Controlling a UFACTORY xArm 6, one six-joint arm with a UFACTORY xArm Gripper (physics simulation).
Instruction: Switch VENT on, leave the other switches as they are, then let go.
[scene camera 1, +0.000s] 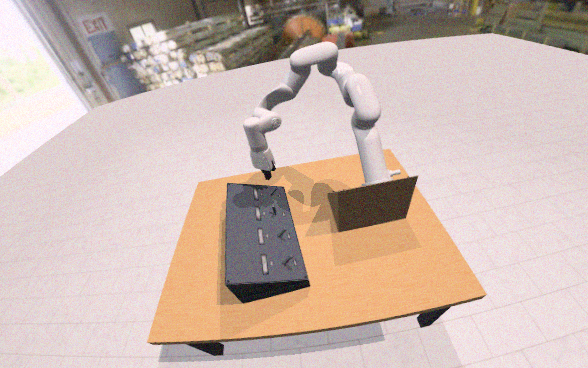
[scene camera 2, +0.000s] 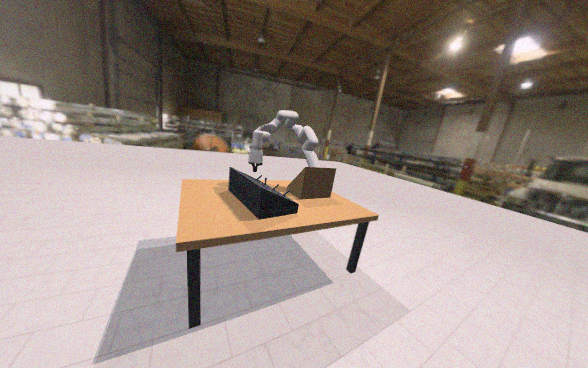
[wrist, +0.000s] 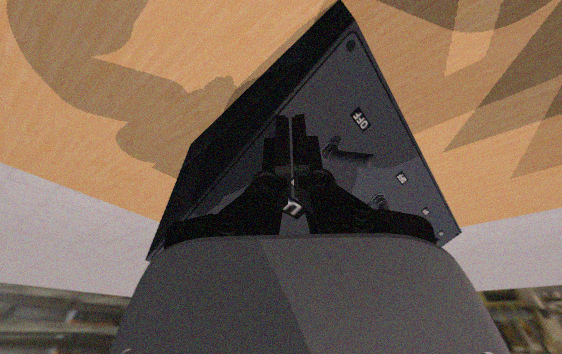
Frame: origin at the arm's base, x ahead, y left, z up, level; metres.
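Where they show: gripper, between the fingertips: (scene camera 1: 268, 178) (scene camera 2: 254, 171) (wrist: 290, 134); arm's base, origin of its link: (scene camera 1: 377, 183) (scene camera 2: 317, 174).
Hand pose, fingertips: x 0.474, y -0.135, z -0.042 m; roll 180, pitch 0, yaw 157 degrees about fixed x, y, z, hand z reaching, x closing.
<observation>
Each offset is from my fingertips to the top centre of the thing. Level surfaces: height alone.
The dark switch box (scene camera 1: 240, 245) (scene camera 2: 248, 198) (wrist: 345, 85) stands on the table with four levers in a row. The VENT lever @[dx -0.046, dy +0.186, dz +0.006 m] (scene camera 1: 273, 211) (scene camera 2: 265, 181), second from the far end, stands more upright than its neighbours and looks tipped to the ON side. The LAMP lever @[dx -0.027, dy +0.066, dz -0.005 m] (scene camera 1: 274, 192) (wrist: 355, 153), the DRIVE lever @[dx -0.090, dy +0.298, dz -0.005 m] (scene camera 1: 283, 234) and the VALVE lever @[dx -0.121, dy +0.414, dz -0.005 m] (scene camera 1: 289, 261) lean toward OFF. My gripper (scene camera 1: 268, 175) (scene camera 2: 255, 168) (wrist: 290, 134) is shut and empty, above the box's far end and apart from the levers. In the wrist view its fingers hide part of the panel, and the VENT lever is mostly hidden.
A brown upright board (scene camera 1: 375, 204) (scene camera 2: 319, 183) stands on the table @[dz -0.134 m] (scene camera 1: 192, 290) (scene camera 2: 200, 227), to the right of the box and in front of the arm's base. The arm arches high over the table's far side.
</observation>
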